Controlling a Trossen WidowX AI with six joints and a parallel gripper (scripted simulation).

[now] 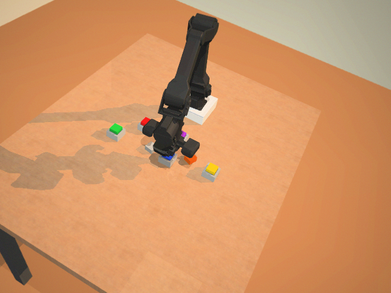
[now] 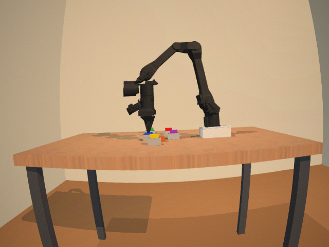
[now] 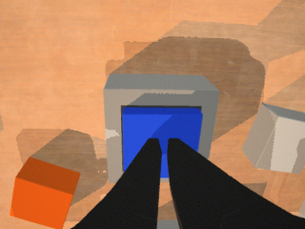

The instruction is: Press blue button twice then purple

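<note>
Now: gripper tip 10 mm above the blue button. From my gripper tip the other things lie so: orange block 70 mm to the left, 40 mm behind, 20 mm below; grey block 70 mm to the right, 20 mm below, 10 mm behind; purple button 110 mm behind, 10 mm to the right.
</note>
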